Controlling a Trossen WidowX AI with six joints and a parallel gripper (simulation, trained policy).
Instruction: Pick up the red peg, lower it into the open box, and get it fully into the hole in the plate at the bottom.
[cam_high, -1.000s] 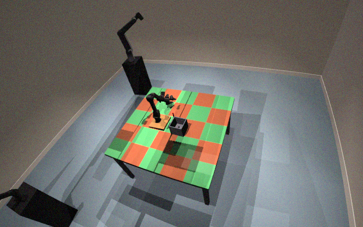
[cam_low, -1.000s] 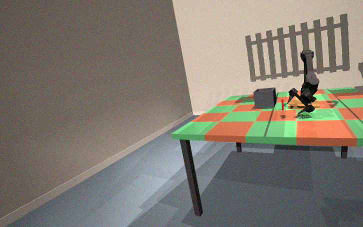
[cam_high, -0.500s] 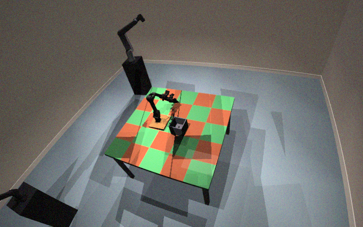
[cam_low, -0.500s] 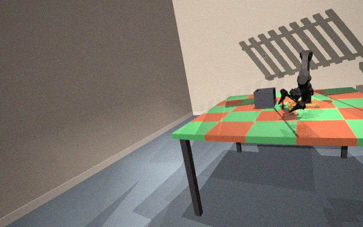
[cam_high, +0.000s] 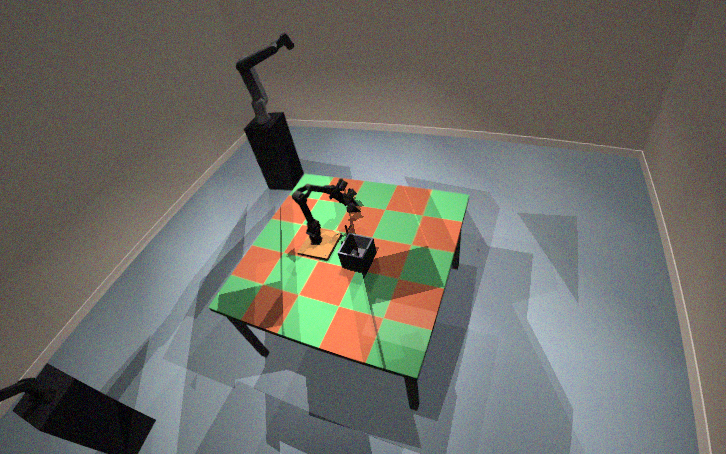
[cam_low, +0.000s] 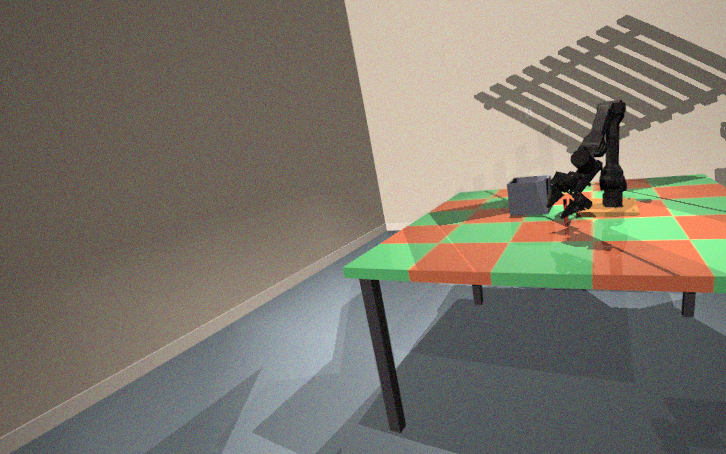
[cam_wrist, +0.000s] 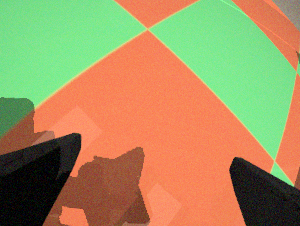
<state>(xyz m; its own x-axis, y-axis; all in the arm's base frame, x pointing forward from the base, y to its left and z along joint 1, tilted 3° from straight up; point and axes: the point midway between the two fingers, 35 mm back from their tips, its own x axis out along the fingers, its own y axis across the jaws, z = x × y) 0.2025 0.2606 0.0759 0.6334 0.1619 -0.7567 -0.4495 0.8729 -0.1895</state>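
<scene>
Now: gripper tip 170 mm to the left of the red peg, 40 mm past it and 30 mm above it. The rest, counted from my gripper tip: light grey plate: 360 mm to the right, 90 mm ahead, 30 mm below.
</scene>
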